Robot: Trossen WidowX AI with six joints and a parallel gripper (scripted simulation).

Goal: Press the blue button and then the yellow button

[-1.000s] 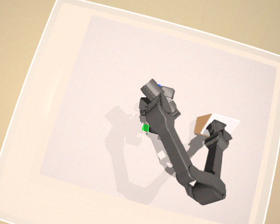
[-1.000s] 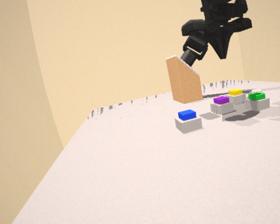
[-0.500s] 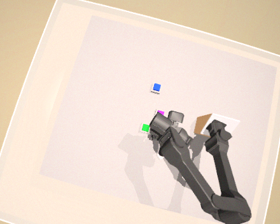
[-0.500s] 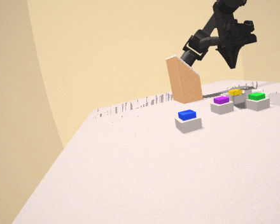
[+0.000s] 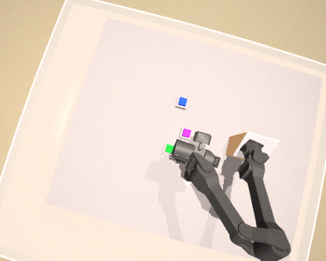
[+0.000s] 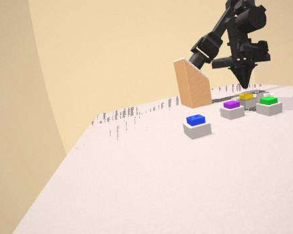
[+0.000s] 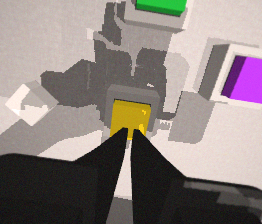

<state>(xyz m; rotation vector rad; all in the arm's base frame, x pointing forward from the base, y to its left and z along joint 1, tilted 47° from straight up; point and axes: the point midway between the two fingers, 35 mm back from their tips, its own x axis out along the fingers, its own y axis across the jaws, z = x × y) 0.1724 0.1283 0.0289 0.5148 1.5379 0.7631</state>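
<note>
My gripper tip is 2 cm above the yellow button. Round my gripper tip: green button (10 cm ahead, 2 cm below); then small white block (2 cm behind, 10 cm to the left, 5 cm below); then purple button (6 cm ahead, 8 cm to the right, 2 cm below).
</note>
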